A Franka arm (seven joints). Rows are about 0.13 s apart.
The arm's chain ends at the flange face. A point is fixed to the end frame.
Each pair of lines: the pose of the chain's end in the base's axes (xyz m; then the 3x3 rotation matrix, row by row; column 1 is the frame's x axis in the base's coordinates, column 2 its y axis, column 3 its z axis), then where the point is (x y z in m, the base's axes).
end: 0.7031, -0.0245, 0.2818; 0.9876, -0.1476, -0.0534; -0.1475, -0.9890, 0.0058; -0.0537, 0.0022, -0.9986
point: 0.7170 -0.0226 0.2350
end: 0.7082, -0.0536, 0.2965; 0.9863, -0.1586, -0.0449; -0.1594, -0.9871, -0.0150; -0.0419, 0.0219, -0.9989
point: 0.7225 -0.0529 0.2498
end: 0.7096, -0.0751, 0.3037; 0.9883, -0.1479, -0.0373; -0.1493, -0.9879, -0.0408; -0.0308, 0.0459, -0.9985
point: 0.7243 -0.0754 0.2571
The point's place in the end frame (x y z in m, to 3 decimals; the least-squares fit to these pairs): 0.016 -0.004 0.046
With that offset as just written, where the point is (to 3 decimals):
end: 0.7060, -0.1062, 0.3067; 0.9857, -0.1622, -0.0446; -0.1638, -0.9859, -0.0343; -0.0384, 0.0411, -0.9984
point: 0.720 -0.106 0.260
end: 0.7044, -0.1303, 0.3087; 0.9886, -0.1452, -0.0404; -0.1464, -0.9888, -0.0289; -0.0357, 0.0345, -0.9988
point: 0.719 -0.130 0.262
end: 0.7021, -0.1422, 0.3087; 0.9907, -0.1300, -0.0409; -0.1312, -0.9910, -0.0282; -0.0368, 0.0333, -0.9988
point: 0.717 -0.142 0.262
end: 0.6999, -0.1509, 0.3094; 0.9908, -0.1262, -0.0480; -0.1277, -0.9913, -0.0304; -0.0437, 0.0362, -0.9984
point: 0.714 -0.150 0.263
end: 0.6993, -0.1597, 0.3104; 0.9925, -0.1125, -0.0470; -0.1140, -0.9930, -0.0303; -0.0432, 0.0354, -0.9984
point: 0.713 -0.159 0.264
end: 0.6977, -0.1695, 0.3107; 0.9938, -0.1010, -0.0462; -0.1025, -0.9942, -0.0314; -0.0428, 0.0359, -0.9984
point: 0.712 -0.169 0.264
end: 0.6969, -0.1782, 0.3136; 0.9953, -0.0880, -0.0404; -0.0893, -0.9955, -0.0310; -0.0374, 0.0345, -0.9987
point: 0.711 -0.177 0.267
